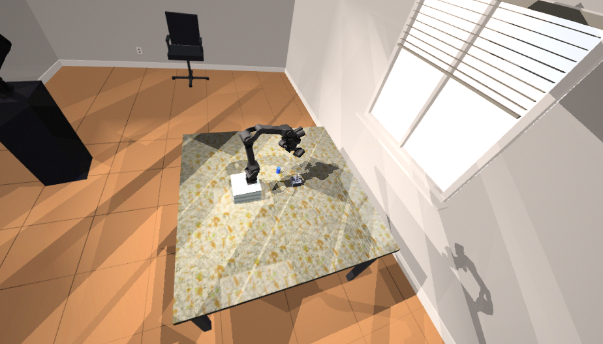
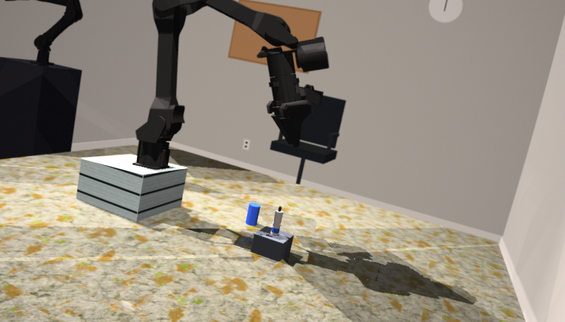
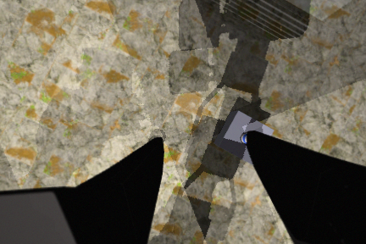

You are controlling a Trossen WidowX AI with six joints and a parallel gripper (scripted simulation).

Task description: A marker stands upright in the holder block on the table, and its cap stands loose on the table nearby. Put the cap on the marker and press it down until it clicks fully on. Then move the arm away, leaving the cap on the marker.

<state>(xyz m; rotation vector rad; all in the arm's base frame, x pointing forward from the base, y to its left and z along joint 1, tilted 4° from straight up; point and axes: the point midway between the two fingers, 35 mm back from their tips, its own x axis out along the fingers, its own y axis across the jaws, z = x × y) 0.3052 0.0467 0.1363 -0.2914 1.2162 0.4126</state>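
Right now the blue cap is 190 mm below my gripper tip, 70 mm behind it and 40 mm to the left of it. Also, from my gripper tip: grey holder block (200 mm below, 90 mm to the right, 20 mm ahead).
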